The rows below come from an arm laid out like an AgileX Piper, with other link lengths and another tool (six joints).
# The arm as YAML. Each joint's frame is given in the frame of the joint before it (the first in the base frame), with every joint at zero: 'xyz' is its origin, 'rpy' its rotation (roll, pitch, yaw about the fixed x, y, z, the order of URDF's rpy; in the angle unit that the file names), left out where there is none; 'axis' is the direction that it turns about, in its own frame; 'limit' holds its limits. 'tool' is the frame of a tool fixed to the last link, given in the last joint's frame.
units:
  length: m
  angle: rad
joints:
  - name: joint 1
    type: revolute
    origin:
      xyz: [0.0, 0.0, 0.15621]
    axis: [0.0, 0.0, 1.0]
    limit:
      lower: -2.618
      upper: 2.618
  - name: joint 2
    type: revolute
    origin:
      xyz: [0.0, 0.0, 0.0]
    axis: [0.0, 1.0, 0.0]
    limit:
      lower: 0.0
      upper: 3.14
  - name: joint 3
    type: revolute
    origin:
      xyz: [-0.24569, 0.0, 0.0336]
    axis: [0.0, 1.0, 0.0]
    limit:
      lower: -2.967
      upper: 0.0
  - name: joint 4
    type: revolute
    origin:
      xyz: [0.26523, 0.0, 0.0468]
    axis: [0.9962, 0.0, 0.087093]
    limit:
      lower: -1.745
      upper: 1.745
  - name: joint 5
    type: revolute
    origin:
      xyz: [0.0, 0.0, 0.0]
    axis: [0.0, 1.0, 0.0]
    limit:
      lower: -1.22
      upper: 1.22
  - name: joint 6
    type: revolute
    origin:
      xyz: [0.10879, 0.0, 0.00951]
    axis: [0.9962, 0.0, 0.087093]
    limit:
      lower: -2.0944
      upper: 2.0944
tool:
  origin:
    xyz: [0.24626, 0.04, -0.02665]
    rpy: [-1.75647, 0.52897, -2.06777]
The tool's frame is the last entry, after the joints.
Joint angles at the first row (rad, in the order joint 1, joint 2, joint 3, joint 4, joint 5, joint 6):
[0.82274 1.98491 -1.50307 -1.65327 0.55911 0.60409]
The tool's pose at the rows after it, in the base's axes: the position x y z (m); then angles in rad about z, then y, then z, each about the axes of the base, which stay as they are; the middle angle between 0 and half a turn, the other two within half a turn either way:
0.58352 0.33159 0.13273 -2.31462 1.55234 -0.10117
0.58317 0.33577 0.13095 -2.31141 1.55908 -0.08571
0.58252 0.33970 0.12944 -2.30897 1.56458 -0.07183
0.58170 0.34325 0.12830 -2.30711 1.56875 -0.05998
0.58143 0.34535 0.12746 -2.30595 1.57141 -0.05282
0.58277 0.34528 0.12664 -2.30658 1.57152 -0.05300
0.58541 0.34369 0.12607 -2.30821 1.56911 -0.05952
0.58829 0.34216 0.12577 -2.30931 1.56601 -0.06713
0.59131 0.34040 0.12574 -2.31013 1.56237 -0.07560
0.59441 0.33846 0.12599 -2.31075 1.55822 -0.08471
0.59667 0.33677 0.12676 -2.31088 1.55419 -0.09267
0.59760 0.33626 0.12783 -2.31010 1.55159 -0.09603
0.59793 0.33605 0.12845 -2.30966 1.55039 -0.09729
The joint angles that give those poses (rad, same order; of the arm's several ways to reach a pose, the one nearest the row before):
[0.81784 1.98518 -1.50336 -1.65419 0.53735 0.60408]
[0.81271 1.98516 -1.50356 -1.65540 0.51542 0.60409]
[0.80924 1.98518 -1.50360 -1.65667 0.49708 0.60405]
[0.80727 1.98519 -1.50362 -1.65792 0.48258 0.60404]
[0.80550 1.98598 -1.50437 -1.65881 0.47323 0.60405]
[0.80314 1.99086 -1.50887 -1.65995 0.47133 0.60405]
[0.80104 1.99955 -1.51742 -1.66095 0.47655 0.60409]
[0.79941 2.00943 -1.52788 -1.66145 0.48328 0.60406]
[0.79778 2.01935 -1.53879 -1.66196 0.49091 0.60414]
[0.79620 2.02919 -1.55005 -1.66237 0.49928 0.60412]
[0.79564 2.03583 -1.55845 -1.66244 0.50737 0.60405]
[0.79586 2.03794 -1.56245 -1.66248 0.51126 0.60402]
[0.79597 2.03830 -1.56382 -1.66249 0.51277 0.60391]

